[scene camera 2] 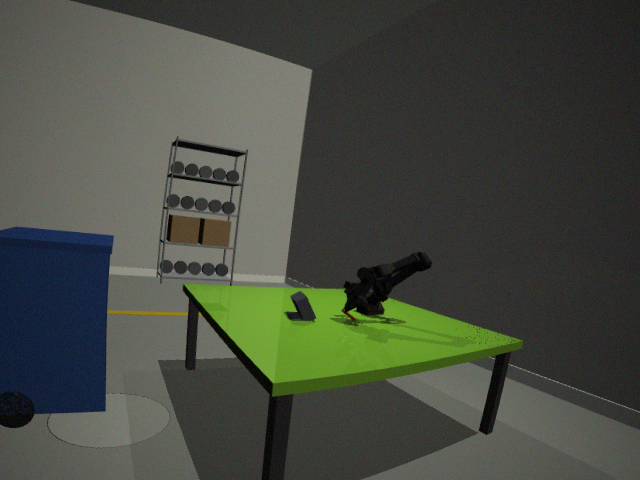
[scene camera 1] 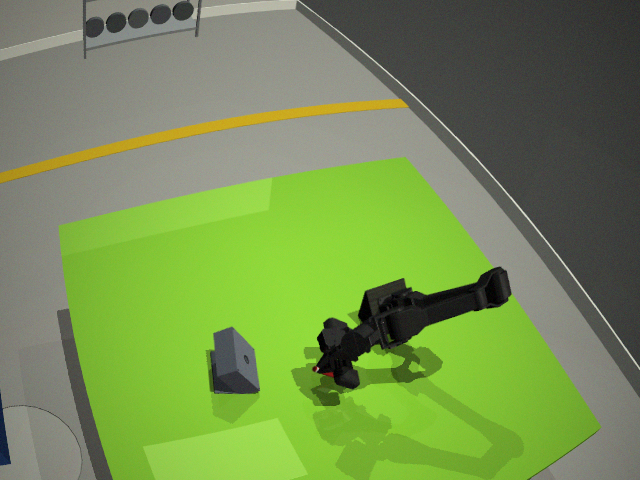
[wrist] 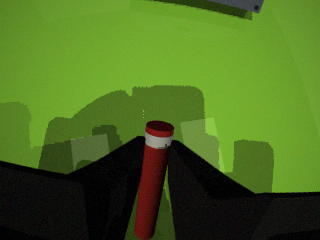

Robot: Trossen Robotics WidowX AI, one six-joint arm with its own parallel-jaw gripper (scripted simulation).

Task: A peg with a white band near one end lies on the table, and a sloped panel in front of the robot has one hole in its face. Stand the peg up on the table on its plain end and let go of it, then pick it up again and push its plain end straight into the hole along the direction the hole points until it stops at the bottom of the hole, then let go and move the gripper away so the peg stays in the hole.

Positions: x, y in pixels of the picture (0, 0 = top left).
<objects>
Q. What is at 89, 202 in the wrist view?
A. My gripper.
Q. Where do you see a sloped panel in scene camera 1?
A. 230, 347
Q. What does my gripper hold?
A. A red peg.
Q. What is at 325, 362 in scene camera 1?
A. My gripper.
</objects>
